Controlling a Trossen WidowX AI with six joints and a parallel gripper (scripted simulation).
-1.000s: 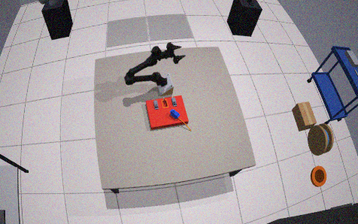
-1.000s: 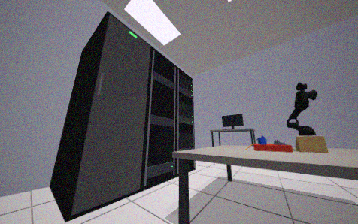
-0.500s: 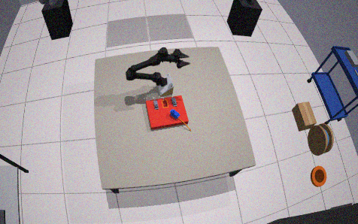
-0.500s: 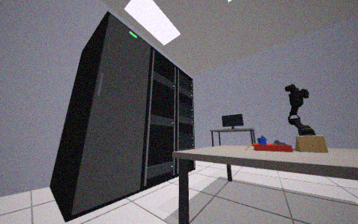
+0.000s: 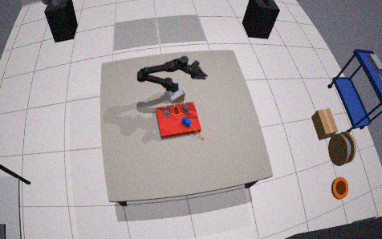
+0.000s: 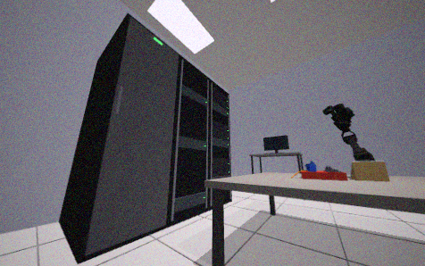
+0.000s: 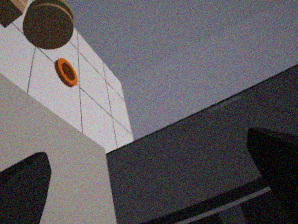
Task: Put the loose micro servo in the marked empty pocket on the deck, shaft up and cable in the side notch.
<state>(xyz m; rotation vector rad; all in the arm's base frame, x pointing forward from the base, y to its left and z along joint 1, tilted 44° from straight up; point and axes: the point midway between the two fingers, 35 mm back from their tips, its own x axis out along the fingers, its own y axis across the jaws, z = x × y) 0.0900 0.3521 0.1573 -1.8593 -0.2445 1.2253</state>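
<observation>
Now: the red deck 38 cm below my gripper tip, 18 cm to the right of it and 15 cm ahead of it.
</observation>
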